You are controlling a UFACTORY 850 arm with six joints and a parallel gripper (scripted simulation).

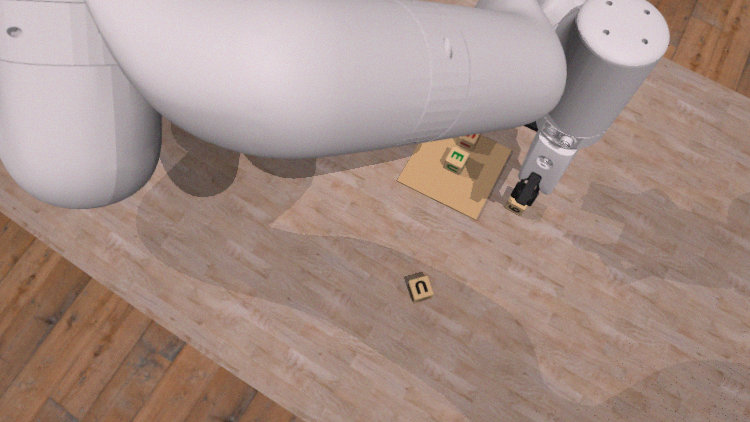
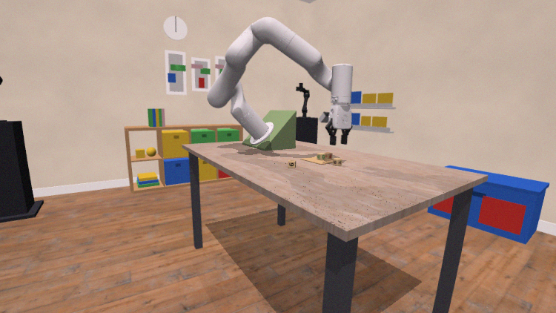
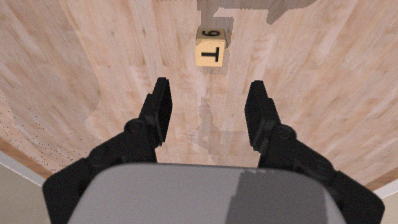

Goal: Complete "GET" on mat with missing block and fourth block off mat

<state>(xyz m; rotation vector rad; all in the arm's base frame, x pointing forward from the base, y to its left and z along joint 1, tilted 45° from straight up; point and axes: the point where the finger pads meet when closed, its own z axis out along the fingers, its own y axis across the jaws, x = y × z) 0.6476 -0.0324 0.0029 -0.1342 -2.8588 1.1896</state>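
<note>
Right now the block is 90 mm below my hand. The rest, counted from my hand: tan mat 120 mm behind, 110 mm below, 20 mm to the left.
</note>
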